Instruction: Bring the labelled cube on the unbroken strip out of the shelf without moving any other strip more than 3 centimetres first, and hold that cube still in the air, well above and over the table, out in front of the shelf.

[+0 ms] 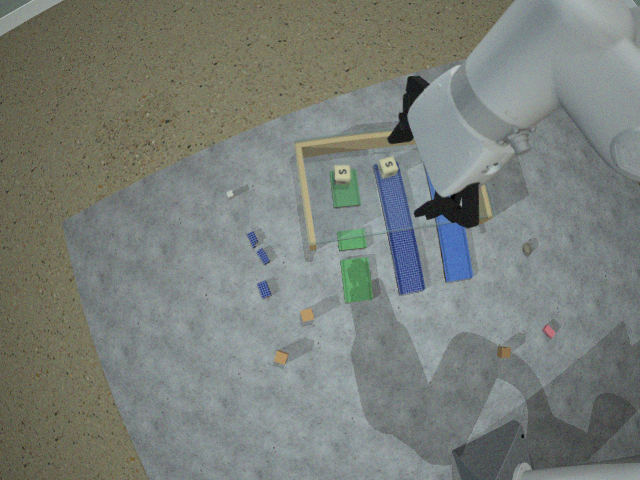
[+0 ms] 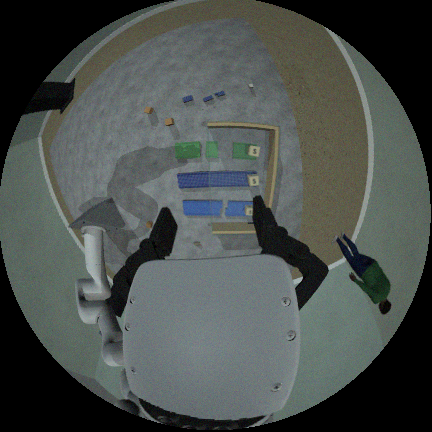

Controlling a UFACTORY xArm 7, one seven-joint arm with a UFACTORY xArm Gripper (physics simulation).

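Note:
The unbroken dark-blue patterned strip (image 1: 405,248) (image 2: 217,180) runs out of the wooden-walled shelf (image 1: 305,196) (image 2: 273,167). Its cube (image 1: 388,166) (image 2: 253,180), marked S, sits on the strip's inner end, under the clear top. A green strip in three separate pieces has its inner piece (image 1: 345,196) (image 2: 241,150) under another S cube (image 1: 342,174) (image 2: 254,151). The plain blue strip is split by a gap; its outer piece (image 1: 454,253) (image 2: 202,207) sticks out, and its inner piece (image 2: 236,208) bears a cube (image 2: 249,211). My gripper (image 1: 410,175) (image 2: 211,211) is open and empty, high above the shelf.
Three small blue tiles (image 1: 264,289) (image 2: 187,99) and a white block (image 1: 230,194) (image 2: 251,86) lie beyond the shelf's green-strip side. Orange blocks (image 1: 307,315) (image 2: 169,121), a pink block (image 1: 549,331) and a pebble (image 1: 527,248) (image 2: 198,244) lie around the table.

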